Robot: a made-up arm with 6 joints.
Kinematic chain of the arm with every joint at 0, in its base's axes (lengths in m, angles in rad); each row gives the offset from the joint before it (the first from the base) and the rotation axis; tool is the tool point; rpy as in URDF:
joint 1: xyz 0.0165 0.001 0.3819 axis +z
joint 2: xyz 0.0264 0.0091 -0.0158 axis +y
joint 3: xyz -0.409 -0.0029 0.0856 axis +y
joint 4: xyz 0.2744 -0.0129 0.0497 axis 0.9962 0 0.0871
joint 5: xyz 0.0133 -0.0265 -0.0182 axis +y
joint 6: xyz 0.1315 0.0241 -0.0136 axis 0.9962 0 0.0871
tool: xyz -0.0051 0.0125 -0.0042 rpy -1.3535 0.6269 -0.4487
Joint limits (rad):
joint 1: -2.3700..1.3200
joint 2: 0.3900..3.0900
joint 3: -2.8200..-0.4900
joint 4: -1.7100..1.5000
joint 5: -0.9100..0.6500
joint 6: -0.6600..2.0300
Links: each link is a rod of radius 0.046 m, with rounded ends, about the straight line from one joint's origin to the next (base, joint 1, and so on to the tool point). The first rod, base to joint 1, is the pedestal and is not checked.
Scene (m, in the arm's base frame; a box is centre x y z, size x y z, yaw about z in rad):
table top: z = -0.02
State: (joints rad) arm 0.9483 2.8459 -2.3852 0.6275 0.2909 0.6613
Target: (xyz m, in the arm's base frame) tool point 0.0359 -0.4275 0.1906
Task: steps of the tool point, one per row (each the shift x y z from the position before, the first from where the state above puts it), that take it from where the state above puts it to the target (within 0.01 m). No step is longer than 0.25 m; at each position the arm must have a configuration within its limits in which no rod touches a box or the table.
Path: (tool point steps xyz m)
1: 0.1493 -0.1611 -0.0201
2: 0.0914 -0.1924 -0.0169
3: 0.0282 -0.2034 -0.0134
4: -0.0332 -0.1937 -0.0094
5: -0.0862 -0.1655 -0.0051
6: -0.1254 -0.1237 -0.0006
7: -0.1475 -0.0737 0.0042
8: -0.1519 -0.0221 0.0088
9: -0.1394 0.0253 0.0135

